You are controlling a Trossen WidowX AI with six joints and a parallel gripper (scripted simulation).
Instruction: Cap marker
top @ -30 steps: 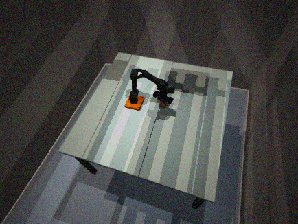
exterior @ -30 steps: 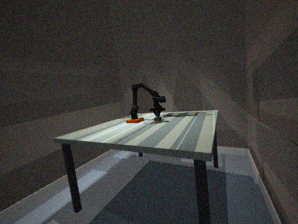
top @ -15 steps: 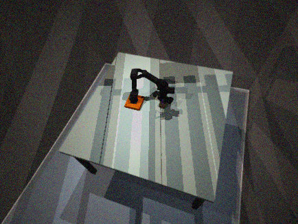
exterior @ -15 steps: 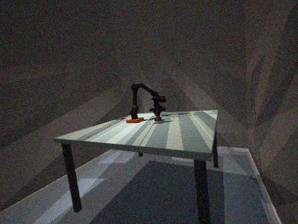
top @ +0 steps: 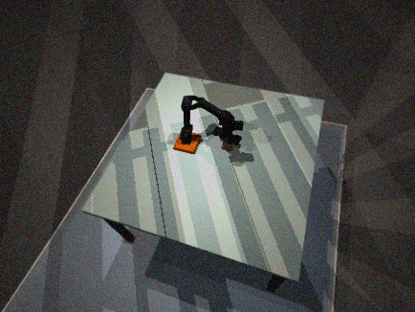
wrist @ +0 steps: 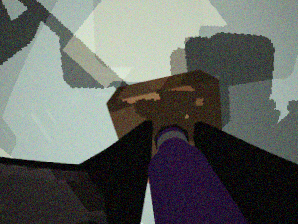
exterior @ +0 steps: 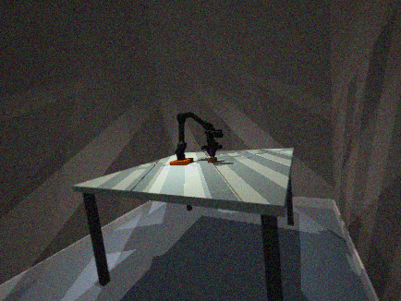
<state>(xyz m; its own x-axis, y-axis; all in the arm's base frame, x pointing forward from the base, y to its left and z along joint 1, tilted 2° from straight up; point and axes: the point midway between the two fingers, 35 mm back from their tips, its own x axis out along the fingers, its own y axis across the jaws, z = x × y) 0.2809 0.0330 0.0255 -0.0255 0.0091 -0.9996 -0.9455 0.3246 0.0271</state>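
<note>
The marker cap lies 5 cm above my gripper tip and 1 cm to the right of it. Round my gripper tip: holder block: 2 cm below, 1 cm to the right.
</note>
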